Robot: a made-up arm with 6 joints. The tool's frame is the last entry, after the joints.
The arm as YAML. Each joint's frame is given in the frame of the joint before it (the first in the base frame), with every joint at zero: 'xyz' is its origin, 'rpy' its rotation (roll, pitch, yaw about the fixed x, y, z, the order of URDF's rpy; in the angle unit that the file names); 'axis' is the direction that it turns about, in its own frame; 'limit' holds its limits. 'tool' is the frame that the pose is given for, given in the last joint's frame.
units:
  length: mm
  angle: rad
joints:
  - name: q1
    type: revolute
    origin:
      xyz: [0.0, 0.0, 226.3]
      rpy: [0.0, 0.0, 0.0]
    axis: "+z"
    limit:
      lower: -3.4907
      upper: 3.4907
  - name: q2
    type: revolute
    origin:
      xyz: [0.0, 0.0, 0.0]
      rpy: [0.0, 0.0, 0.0]
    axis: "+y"
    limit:
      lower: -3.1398
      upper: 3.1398
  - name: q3
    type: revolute
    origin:
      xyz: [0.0, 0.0, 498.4]
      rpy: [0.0, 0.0, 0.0]
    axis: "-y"
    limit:
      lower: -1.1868
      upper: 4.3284
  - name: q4
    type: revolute
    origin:
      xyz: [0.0, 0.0, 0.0]
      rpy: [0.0, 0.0, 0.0]
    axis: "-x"
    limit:
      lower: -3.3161
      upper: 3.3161
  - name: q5
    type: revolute
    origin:
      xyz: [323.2, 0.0, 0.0]
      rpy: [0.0, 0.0, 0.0]
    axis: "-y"
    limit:
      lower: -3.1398
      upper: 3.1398
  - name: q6
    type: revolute
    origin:
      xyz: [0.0, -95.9, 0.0]
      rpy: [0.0, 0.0, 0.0]
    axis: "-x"
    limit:
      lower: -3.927
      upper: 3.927
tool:
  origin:
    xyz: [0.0, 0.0, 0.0]
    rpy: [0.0, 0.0, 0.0]
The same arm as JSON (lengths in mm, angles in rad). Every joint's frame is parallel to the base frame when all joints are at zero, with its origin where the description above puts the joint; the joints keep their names.
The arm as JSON. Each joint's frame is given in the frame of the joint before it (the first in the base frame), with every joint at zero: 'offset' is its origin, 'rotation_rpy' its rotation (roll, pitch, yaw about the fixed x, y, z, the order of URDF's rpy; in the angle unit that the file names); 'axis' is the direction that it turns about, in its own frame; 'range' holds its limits. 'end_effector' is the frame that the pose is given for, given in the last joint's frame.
{"length_unit": "mm", "angle_unit": "rad", "chain": [{"id": "q1", "offset": [0.0, 0.0, 226.3], "rotation_rpy": [0.0, 0.0, 0.0], "axis": "+z", "range": [-3.4907, 3.4907]}, {"id": "q2", "offset": [0.0, 0.0, 0.0], "rotation_rpy": [0.0, 0.0, 0.0], "axis": "+y", "range": [-3.1398, 3.1398]}, {"id": "q3", "offset": [0.0, 0.0, 498.4], "rotation_rpy": [0.0, 0.0, 0.0], "axis": "-y", "range": [-1.1868, 4.3284]}, {"id": "q4", "offset": [0.0, 0.0, 0.0], "rotation_rpy": [0.0, 0.0, 0.0], "axis": "-x", "range": [-3.3161, 3.3161]}, {"id": "q5", "offset": [323.2, 0.0, 0.0], "rotation_rpy": [0.0, 0.0, 0.0], "axis": "-y", "range": [-3.1398, 3.1398]}, {"id": "q6", "offset": [0.0, -95.9, 0.0], "rotation_rpy": [0.0, 0.0, 0.0], "axis": "-x", "range": [-3.927, 3.927]}], "end_effector": {"offset": [0.0, 0.0, 0.0], "rotation_rpy": [0.0, 0.0, 0.0]}}
